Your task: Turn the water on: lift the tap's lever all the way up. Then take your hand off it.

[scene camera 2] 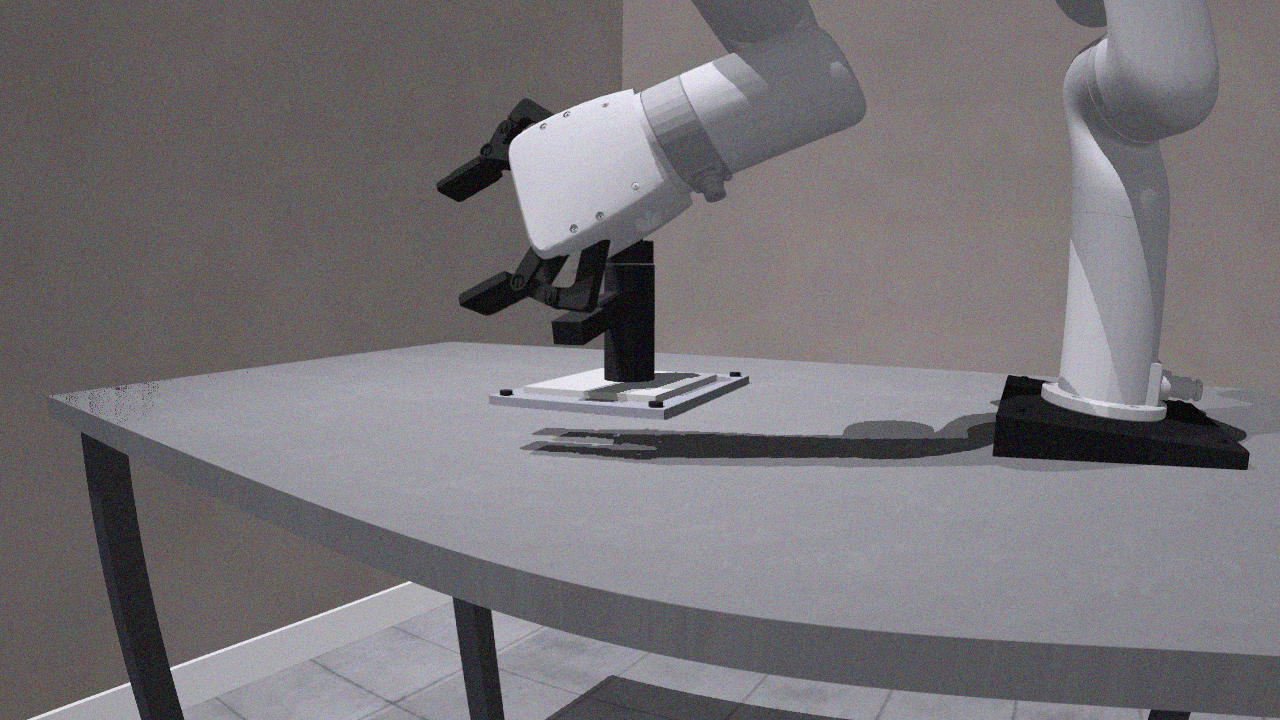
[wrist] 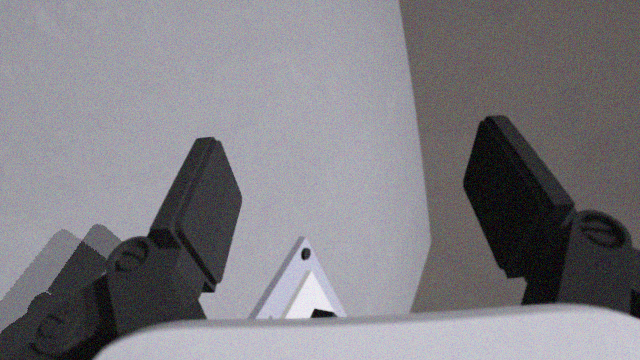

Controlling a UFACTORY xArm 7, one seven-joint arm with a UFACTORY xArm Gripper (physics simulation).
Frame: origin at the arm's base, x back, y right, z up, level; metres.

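Seen in the pictures: gripper, fingertip midpoint: (scene camera 2: 457, 246) (wrist: 349, 159); arm's base, origin of the base link: (scene camera 2: 1103, 405).
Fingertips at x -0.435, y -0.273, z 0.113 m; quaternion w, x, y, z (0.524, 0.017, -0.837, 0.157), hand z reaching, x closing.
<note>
Pixels of each thing's middle, then the offset from my fingertips to it. "*": a spot on its surface instead. Level surfaces: height alone.
- black tap, surface spot: (scene camera 2: 630, 322) * dx -0.033, dy +0.257, dz -0.068 m
- tap's pale base plate, surface spot: (scene camera 2: 537, 402) (wrist: 278, 278) * dx -0.058, dy +0.152, dz -0.132 m
- grey table, its level: dz -0.138 m
The black tap (scene camera 2: 630, 322) stands upright on its plate, with its spout (scene camera 2: 578, 328) pointing left. Its lever is hidden behind the gripper in the scene view, so its angle cannot be told. In the wrist view a small dark part of the tap (wrist: 323, 314) shows at the bottom edge. My gripper (scene camera 2: 465, 244) (wrist: 349, 159) is open and empty. Its body is in front of and above the tap's top in the scene view, and its fingers reach out past the spout to the left. Whether the gripper's body touches the lever cannot be seen.
The tap's pale base plate (scene camera 2: 537, 402) (wrist: 280, 300), with dark bolts at its corners, lies on the grey table (scene camera 2: 716, 537) (wrist: 300, 100). The robot's black base (scene camera 2: 1074, 438) is at the right. Walls stand behind the table. The arm's shadow falls in front of the plate.
</note>
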